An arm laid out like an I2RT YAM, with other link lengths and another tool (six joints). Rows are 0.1 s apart.
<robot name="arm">
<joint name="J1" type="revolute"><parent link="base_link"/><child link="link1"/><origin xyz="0 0 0.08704"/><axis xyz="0 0 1"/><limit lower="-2.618" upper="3.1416"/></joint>
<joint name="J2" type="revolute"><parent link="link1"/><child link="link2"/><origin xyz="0.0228 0.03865 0.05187" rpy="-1.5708 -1.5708 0"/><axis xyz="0 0 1"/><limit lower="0" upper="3.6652"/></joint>
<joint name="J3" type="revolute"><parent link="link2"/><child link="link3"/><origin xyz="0 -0.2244 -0.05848" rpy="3.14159 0 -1.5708"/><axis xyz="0 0 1"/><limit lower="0" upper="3.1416"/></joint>
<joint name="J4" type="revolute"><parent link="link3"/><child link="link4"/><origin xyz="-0.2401 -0.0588 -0.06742" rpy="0 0 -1.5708"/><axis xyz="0 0 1"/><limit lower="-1.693" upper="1.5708"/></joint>
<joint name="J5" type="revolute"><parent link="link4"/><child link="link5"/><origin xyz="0.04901 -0.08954 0.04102" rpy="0 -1.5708 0"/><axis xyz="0 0 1"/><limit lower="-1.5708" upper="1.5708"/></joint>
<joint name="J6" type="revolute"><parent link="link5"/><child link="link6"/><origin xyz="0 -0.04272 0.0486" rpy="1.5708 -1.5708 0"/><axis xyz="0 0 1"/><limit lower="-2.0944" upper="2.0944"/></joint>
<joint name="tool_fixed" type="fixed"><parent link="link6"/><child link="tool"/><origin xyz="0.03 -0.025 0.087" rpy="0 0.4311 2.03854"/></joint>
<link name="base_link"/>
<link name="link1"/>
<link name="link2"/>
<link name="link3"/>
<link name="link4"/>
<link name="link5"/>
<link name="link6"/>
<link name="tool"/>
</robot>
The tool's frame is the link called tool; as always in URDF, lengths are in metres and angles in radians.
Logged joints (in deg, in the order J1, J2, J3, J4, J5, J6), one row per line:
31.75 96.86 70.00 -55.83 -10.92 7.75
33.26 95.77 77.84 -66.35 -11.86 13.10
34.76 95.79 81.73 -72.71 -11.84 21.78
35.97 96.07 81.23 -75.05 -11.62 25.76
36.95 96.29 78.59 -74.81 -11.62 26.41
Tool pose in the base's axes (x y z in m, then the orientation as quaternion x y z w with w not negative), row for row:
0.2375 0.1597 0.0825 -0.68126 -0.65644 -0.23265 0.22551
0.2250 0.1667 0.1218 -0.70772 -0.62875 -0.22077 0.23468
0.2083 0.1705 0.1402 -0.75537 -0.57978 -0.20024 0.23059
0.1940 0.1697 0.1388 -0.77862 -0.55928 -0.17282 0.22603
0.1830 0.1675 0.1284 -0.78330 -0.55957 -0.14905 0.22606
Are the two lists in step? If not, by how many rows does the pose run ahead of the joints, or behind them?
They are in step.
